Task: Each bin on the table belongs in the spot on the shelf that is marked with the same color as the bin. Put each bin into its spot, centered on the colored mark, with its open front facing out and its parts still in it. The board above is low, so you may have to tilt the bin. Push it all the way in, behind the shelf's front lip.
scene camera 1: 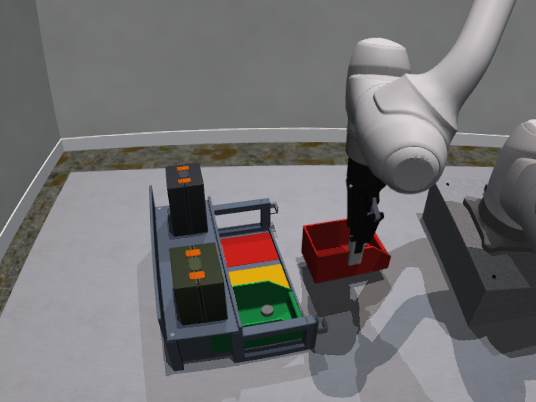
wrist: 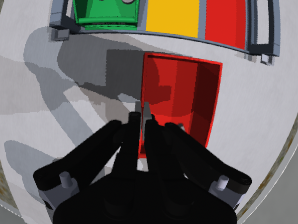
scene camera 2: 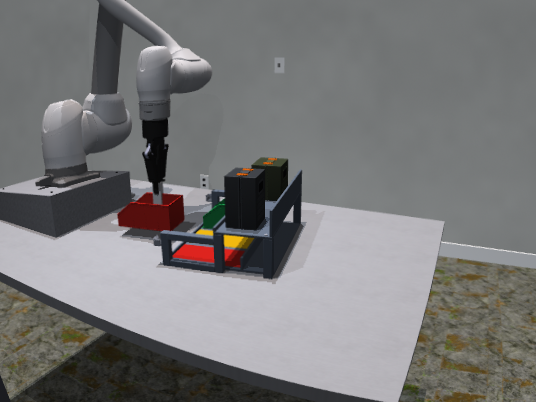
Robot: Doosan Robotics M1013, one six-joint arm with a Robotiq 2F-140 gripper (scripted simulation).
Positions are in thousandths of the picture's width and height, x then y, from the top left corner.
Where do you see a red bin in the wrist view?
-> At 599, 408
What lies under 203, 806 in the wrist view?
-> The gripper.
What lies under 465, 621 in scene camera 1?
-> A shelf mark.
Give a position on a green bin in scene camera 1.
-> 467, 740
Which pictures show the red bin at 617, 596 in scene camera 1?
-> Scene camera 1, the wrist view and scene camera 2: all of them.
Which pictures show the gripper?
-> Scene camera 1, the wrist view and scene camera 2: all of them.
